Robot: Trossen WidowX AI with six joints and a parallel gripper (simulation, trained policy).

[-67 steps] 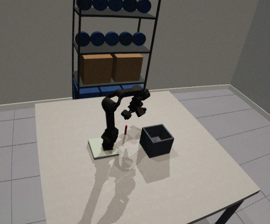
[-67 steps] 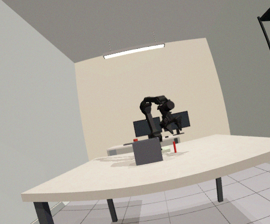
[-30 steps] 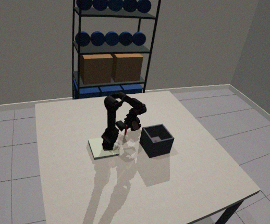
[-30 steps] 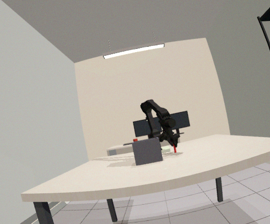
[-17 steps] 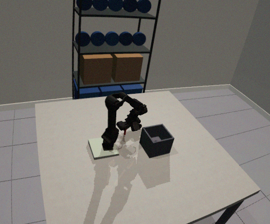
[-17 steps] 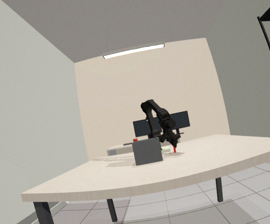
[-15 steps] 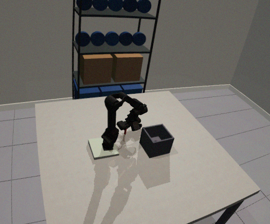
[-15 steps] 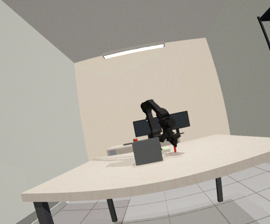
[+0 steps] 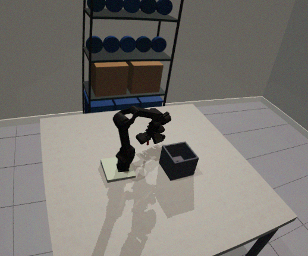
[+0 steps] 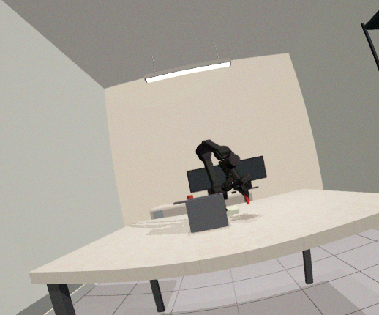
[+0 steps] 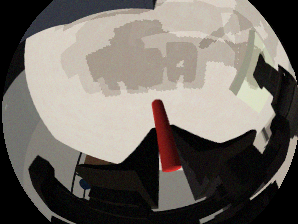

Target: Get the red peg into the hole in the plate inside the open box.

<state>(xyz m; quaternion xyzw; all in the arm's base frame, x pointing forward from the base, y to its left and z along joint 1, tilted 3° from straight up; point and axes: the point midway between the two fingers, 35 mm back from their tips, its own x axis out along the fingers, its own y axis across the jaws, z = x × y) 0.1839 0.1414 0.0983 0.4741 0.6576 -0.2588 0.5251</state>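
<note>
The grey plate lies 200 mm to the right of my gripper tip, 140 mm ahead of it and 40 mm below it. Also, from my gripper tip: red peg 10 mm to the right.
</note>
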